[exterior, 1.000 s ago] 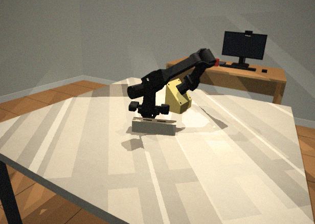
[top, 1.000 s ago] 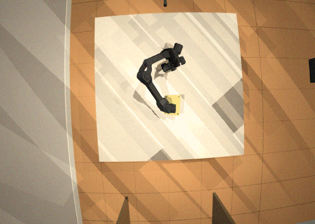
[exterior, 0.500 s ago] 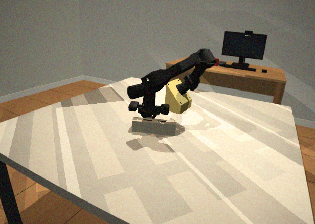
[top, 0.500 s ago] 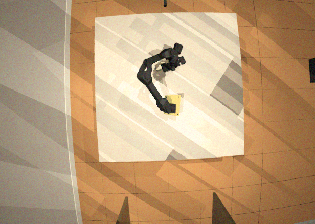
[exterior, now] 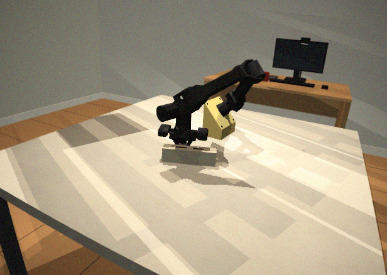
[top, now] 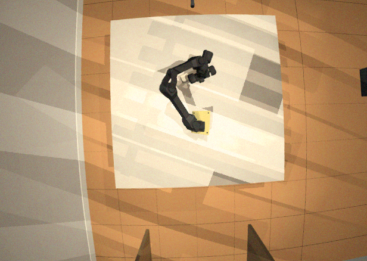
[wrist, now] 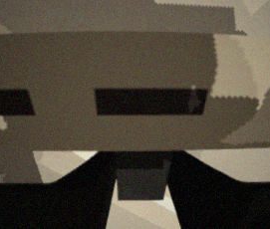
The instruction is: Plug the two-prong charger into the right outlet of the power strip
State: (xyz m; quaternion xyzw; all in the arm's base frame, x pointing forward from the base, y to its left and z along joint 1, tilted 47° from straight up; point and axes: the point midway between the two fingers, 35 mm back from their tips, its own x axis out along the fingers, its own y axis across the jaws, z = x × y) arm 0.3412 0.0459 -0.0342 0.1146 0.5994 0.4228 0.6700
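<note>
My gripper tip is 2 cm short of the dark charger, 1 cm to the right of it and 1 cm below it.
</note>
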